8 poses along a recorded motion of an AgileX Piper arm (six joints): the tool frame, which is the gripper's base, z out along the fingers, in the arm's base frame.
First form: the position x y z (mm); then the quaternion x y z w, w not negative.
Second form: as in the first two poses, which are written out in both.
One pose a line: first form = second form
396 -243 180 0.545 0.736 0.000 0.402 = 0.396 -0.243 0.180 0.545 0.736 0.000 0.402
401 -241 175 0.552 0.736 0.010 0.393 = 0.401 -0.241 0.175 0.552 0.736 0.010 0.393
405 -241 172 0.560 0.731 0.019 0.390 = 0.405 -0.241 0.172 0.560 0.731 0.019 0.390
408 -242 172 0.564 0.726 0.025 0.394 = 0.408 -0.242 0.172 0.564 0.726 0.025 0.394
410 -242 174 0.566 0.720 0.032 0.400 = 0.410 -0.242 0.174 0.566 0.720 0.032 0.400
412 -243 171 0.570 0.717 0.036 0.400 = 0.412 -0.243 0.171 0.570 0.717 0.036 0.400
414 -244 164 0.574 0.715 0.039 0.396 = 0.414 -0.244 0.164 0.574 0.715 0.039 0.396
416 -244 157 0.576 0.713 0.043 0.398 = 0.416 -0.244 0.157 0.576 0.713 0.043 0.398
